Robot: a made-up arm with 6 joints.
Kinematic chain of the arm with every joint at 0, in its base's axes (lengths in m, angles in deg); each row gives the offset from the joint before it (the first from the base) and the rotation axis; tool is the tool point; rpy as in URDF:
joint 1: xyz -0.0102 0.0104 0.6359 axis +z
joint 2: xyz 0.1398 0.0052 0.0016 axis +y
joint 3: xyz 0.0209 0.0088 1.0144 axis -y
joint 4: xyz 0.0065 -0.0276 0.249 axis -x
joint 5: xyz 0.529 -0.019 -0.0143 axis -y
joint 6: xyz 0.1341 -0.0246 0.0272 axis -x
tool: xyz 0.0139 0.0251 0.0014 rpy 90 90 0
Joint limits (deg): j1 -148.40..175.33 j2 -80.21..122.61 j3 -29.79..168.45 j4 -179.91..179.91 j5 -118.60..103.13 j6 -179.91..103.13
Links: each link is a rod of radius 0.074 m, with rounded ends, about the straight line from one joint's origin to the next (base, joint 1, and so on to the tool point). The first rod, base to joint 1, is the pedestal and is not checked.
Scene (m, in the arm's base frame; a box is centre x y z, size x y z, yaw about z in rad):
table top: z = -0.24
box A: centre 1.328 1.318 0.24 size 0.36 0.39 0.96 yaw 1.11
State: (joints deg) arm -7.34 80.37 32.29 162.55 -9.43 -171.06
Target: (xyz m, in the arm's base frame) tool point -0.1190 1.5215 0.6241
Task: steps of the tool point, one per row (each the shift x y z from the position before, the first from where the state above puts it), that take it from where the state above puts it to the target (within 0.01 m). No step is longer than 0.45 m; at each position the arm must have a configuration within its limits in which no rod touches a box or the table.
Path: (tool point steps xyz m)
1: -0.0001 0.3114 0.2927
2: -0.1050 0.3001 0.2912
3: -0.2016 0.2513 0.2826
4: -0.2779 0.1692 0.2650
5: -0.3215 0.0615 0.2368
6: -0.0791 0.2601 -0.2352
7: -0.1670 0.2074 -0.2504
8: -0.2297 0.1317 -0.2524
9: -0.2623 0.0444 -0.2430
10: -0.2651 -0.0436 -0.2250

